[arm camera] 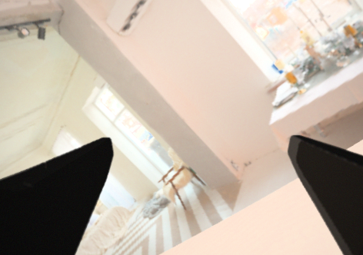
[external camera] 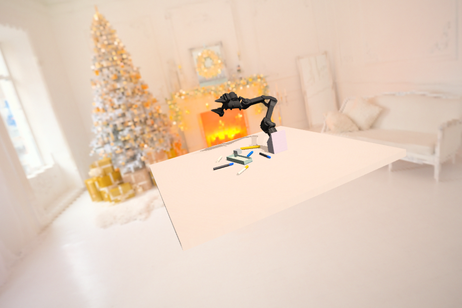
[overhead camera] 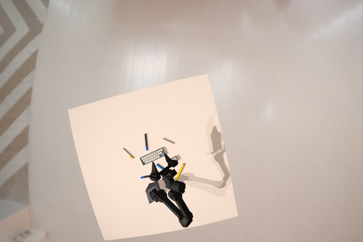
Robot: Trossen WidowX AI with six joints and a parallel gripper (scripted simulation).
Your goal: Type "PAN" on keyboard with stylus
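Right now the N key is 2 cm behind my gripper tip, 9 cm to the left of it and 38 cm below it. From my gripper tip the other things lie so: blue stylus (18 cm behind, 9 cm to the left, 39 cm below); grey cube (13 cm behind, 2 cm to the right, 38 cm below); cream stick (3 cm ahead, 3 cm to the right, 39 cm below).
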